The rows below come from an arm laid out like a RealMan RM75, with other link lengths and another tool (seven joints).
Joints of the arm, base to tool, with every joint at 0 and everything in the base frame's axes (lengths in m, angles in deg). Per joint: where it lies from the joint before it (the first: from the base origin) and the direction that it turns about. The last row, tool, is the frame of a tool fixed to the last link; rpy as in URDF.
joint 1: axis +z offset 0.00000 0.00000 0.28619
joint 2: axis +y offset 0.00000 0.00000 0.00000
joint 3: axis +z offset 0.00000 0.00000 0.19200
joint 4: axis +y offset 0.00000 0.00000 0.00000
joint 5: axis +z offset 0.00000 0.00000 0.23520
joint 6: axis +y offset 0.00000 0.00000 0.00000
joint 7: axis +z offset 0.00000 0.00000 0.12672
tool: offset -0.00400 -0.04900 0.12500 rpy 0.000 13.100 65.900
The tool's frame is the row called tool.
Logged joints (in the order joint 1, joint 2, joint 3, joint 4, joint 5, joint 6, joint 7), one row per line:
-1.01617 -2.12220 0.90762 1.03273 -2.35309 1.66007 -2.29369
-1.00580 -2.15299 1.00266 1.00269 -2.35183 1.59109 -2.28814
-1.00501 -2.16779 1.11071 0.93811 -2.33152 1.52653 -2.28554
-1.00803 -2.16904 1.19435 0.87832 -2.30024 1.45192 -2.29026
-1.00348 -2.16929 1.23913 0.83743 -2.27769 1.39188 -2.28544
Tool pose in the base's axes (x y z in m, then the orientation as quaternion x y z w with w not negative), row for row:
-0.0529 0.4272 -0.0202 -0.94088 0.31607 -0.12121 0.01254
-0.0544 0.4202 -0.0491 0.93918 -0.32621 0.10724 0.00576
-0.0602 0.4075 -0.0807 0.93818 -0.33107 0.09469 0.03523
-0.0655 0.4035 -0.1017 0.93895 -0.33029 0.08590 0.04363
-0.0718 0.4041 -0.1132 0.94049 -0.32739 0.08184 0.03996
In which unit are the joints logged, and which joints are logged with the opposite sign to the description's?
The joints are logged in radians. Opposite sign: joint 5.
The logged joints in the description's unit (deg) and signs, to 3 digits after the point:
-58.222 -121.593 52.003 59.171 134.822 95.115 -131.419
-57.628 -123.357 57.448 57.450 134.750 91.163 -131.101
-57.583 -124.205 63.639 53.750 133.586 87.464 -130.952
-57.756 -124.277 68.431 50.324 131.794 83.189 -131.222
-57.495 -124.291 70.997 47.981 130.502 79.749 -130.946

